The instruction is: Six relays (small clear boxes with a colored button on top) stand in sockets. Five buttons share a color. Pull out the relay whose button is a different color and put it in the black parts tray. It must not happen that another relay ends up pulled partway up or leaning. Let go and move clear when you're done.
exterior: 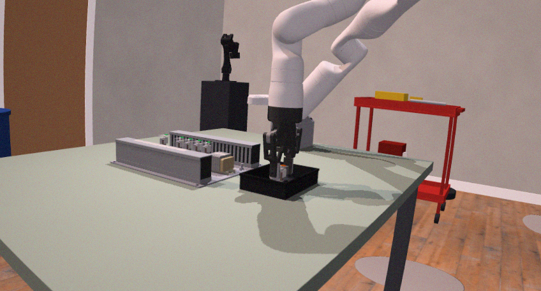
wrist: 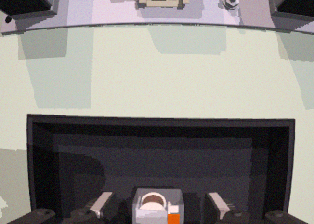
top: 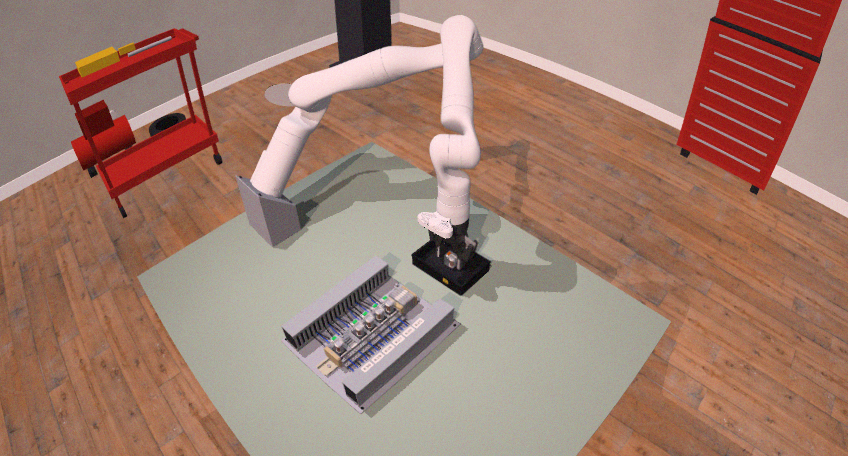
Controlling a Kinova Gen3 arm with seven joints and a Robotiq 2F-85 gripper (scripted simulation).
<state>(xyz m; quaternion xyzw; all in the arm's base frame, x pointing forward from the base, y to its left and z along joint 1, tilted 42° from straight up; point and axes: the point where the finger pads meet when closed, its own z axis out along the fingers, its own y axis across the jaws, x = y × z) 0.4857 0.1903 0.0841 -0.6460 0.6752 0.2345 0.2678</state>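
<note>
Right now the black parts tray is 20 mm below my hand.
</note>
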